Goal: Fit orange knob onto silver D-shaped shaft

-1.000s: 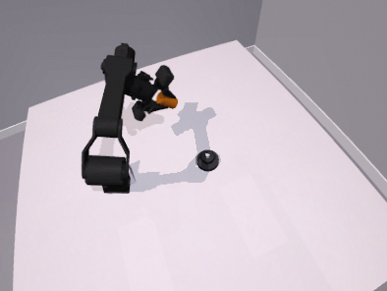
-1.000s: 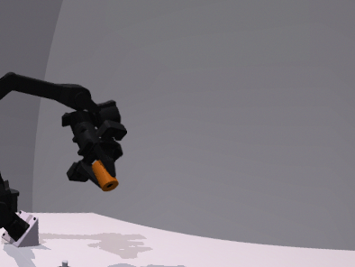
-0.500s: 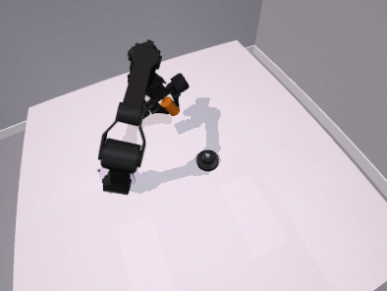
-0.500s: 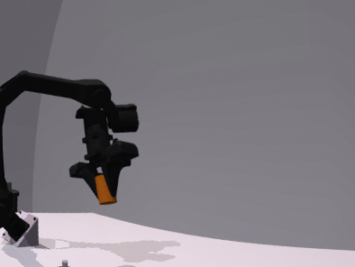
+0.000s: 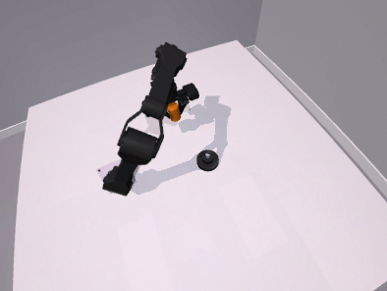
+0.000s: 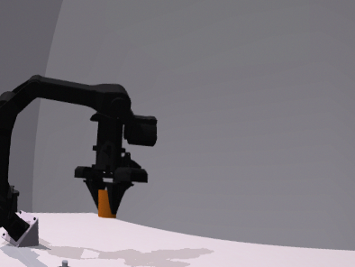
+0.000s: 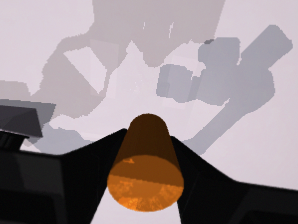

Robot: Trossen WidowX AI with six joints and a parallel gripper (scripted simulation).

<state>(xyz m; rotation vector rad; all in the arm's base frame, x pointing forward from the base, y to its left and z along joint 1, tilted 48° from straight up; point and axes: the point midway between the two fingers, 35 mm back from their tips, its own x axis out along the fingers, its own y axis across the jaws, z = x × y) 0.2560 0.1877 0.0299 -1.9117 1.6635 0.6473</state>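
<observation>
The round pedestal is 150 mm to the right of my gripper tip, 110 mm below it and 60 mm ahead of it. Also, from my gripper tip: orange knob: 30 mm above.
</observation>
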